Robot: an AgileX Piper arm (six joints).
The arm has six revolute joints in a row. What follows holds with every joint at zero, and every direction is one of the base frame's.
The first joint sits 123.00 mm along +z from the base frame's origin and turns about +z.
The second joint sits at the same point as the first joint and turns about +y.
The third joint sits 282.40 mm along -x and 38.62 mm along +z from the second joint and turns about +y.
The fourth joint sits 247.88 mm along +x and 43.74 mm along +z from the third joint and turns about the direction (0.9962, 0, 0.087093).
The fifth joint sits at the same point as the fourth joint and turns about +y.
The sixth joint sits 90.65 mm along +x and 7.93 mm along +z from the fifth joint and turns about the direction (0.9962, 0, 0.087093).
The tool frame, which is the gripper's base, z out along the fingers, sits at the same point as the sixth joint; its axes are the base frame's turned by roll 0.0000, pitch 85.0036 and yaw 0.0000 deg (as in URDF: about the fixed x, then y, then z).
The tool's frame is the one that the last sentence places.
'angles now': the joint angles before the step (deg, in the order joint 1, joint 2, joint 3, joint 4, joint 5, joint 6). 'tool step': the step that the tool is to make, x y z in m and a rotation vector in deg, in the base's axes. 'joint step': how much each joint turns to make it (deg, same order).
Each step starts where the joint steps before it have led.
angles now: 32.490, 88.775, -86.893, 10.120, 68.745, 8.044
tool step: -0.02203, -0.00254, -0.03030, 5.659, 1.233, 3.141
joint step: -0.001, -4.875, 12.928, 8.110, -8.953, -6.202
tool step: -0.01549, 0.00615, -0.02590, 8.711, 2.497, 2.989
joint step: 0.001, -1.895, 9.333, 13.616, -7.264, -9.737
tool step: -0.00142, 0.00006, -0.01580, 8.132, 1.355, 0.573
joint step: -2.018, -0.028, 5.552, 14.060, -3.891, -11.523
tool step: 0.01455, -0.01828, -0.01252, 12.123, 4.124, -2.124
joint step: -7.952, 1.732, 4.531, 19.882, 3.813, -15.770
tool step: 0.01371, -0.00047, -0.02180, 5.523, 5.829, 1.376
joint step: -2.730, 5.650, 0.874, 8.232, 5.509, -6.427
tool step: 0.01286, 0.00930, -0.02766, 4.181, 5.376, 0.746
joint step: 0.000, 6.950, 0.129, 6.812, 3.015, -4.860
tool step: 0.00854, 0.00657, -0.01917, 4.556, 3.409, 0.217
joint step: -0.001, 5.194, 0.000, 6.028, 3.293, -4.390
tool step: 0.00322, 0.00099, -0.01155, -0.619, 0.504, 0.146
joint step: -0.001, 2.072, 0.000, 0.269, -0.253, -1.530
